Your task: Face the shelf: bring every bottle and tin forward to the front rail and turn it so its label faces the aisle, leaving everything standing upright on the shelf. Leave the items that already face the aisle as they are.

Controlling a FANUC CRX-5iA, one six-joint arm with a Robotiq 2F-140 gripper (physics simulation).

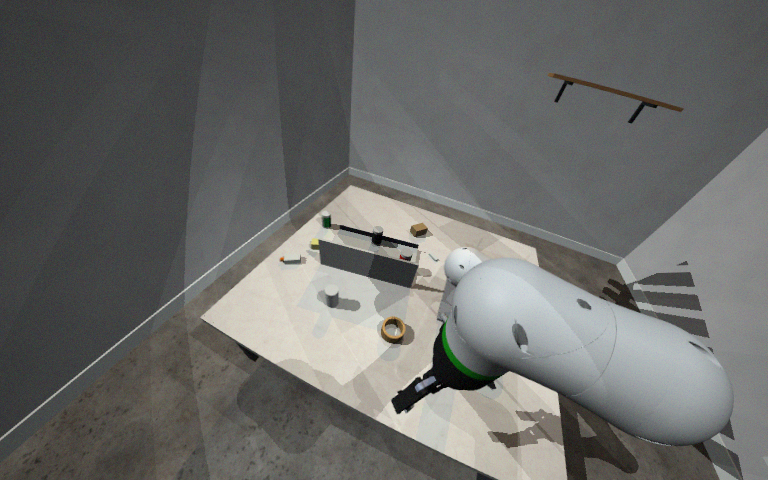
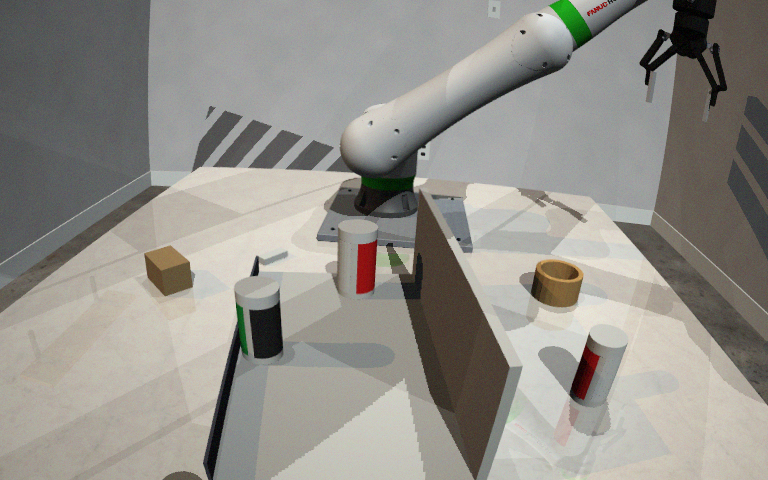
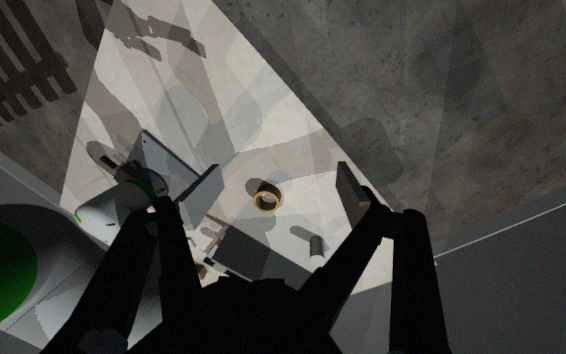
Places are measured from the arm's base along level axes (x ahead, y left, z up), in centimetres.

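Pixels of known places: gripper, between the fingertips: (image 2: 676, 111) (image 3: 277, 175); arm's base, origin of its link: (image 2: 385, 206) (image 3: 151, 184).
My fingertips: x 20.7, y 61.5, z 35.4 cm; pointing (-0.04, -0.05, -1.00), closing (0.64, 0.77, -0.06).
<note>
For each thing: its top centre in the pictures, then the offset to it from my fingertips. "pt": a spot on its surface instead.
- dark front rail, a spot on its surface: (image 2: 225, 390) pt dx +54.9, dy -72.7, dz -32.8 cm
- white tin with a red panel, centre of its top: (image 2: 358, 226) (image 1: 406, 252) dx +23.0, dy -62.1, dz -23.9 cm
- red cylinder, centre of its top: (image 2: 609, 335) (image 3: 317, 260) (image 1: 331, 289) dx +44.2, dy -27.0, dz -27.3 cm
- wooden ring-shaped bowl, centre of its top: (image 2: 560, 270) (image 3: 266, 202) (image 1: 393, 327) dx +14.2, dy -26.6, dz -32.2 cm
- green can, centre of its top: (image 1: 326, 213) dx +77.4, dy -70.8, dz -27.6 cm
- brown block, centre of its top: (image 2: 165, 257) (image 1: 419, 226) (image 3: 194, 275) dx +24.7, dy -96.6, dz -32.2 cm
- orange-tipped tube, centre of its top: (image 1: 290, 256) dx +76.7, dy -37.2, dz -34.4 cm
On the shelf (image 2: 339, 328), a white-capped tin with black and green label panels (image 1: 377, 236) (image 2: 266, 331) stands upright beside the dark front rail (image 1: 353, 230) (image 2: 225, 390). A white tin with a red panel (image 1: 405, 255) (image 2: 365, 268) stands upright at the robot's end, back from the rail. My gripper (image 2: 678, 99) (image 3: 277, 175) is open and empty, high above the table and away from the shelf. Label fronts are hard to tell.
Behind the tall back panel (image 1: 368, 263) (image 2: 464, 316) stand a white and red cylinder (image 1: 331, 296) (image 2: 610, 367) (image 3: 316, 246) and a wooden ring-shaped bowl (image 1: 385, 336) (image 2: 556, 291). A green can (image 1: 326, 220), brown block (image 1: 419, 229) (image 2: 168, 271) and orange-tipped tube (image 1: 291, 259) are around the shelf.
</note>
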